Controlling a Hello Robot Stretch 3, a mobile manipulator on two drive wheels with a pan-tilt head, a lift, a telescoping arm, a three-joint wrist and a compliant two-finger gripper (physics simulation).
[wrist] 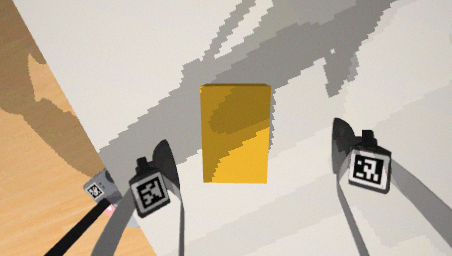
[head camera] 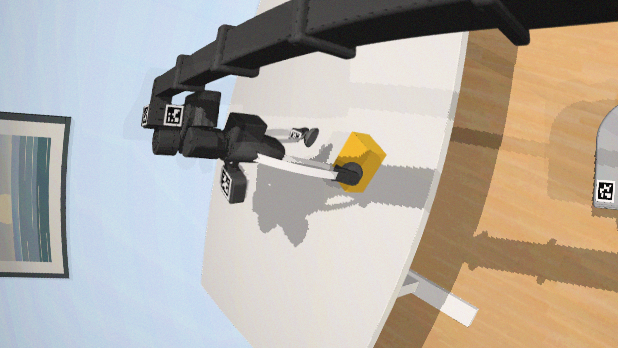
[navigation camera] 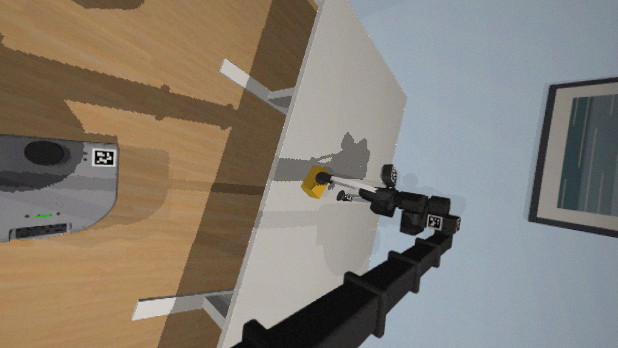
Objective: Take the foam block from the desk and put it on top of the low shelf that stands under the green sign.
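Seen in the pictures: gripper, fingertip midpoint: (wrist: 249, 147) (head camera: 338, 155) (navigation camera: 327, 186); robot's base at its link origin: (navigation camera: 45, 151).
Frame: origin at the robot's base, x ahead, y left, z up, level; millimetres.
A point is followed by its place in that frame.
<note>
The yellow foam block (head camera: 360, 146) {y -566, x -40, z 765 mm} (navigation camera: 314, 187) {y -560, x -27, z 765 mm} (wrist: 236, 135) {y -594, x -12, z 765 mm} rests on the white desk (head camera: 300, 300) {y -754, x 311, z 720 mm} (navigation camera: 350, 100) {y -778, x 303, z 720 mm} (wrist: 310, 220) {y -595, x -163, z 720 mm}. My gripper (head camera: 330, 155) {y -600, x -22, z 785 mm} (navigation camera: 333, 187) {y -600, x -22, z 785 mm} (wrist: 249, 147) {y -600, x -22, z 785 mm} is open. In the wrist view the block lies between the lines of the two fingers, with its long sides running up and down the picture. Desk surface shows between the block and each finger, with the wider gap at the right. In the head and navigation views one fingertip covers part of the block. How high the fingertips are is hard to tell. The low shelf and the green sign do not show.
My telescoping arm (head camera: 260, 42) {y -311, x -92, z 1137 mm} (navigation camera: 330, 305) {y -193, x -84, z 1115 mm} reaches across above the desk. My grey base (head camera: 607, 160) {y -130, x -87, z 160 mm} (navigation camera: 100, 200) {y -125, x -152, z 160 mm} is on the wooden floor beyond the desk's edge. White desk legs (head camera: 450, 302) (navigation camera: 155, 307) stick out below. A framed picture (head camera: 30, 200) {y -1269, x 163, z 1399 mm} (navigation camera: 590, 150) {y -1273, x 178, z 1388 mm} hangs on the blue wall.
</note>
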